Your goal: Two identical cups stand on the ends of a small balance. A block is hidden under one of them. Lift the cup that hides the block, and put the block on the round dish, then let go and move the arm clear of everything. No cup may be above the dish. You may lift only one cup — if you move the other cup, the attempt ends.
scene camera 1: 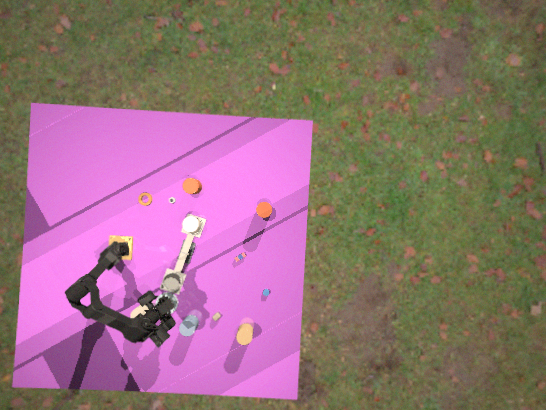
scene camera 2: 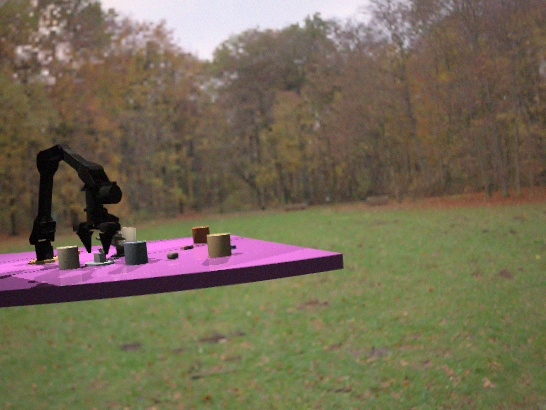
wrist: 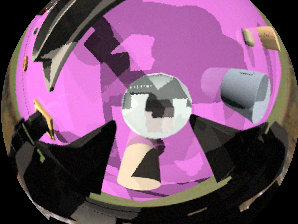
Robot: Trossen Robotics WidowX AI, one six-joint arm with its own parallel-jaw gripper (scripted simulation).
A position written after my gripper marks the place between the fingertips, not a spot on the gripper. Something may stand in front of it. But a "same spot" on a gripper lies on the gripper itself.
Labels:
My gripper shows in scene camera 1, in scene camera 2 and in the wrist view [153,121]. The same spot on my gripper: [scene camera 2: 85,235] is [scene camera 1: 151,301].

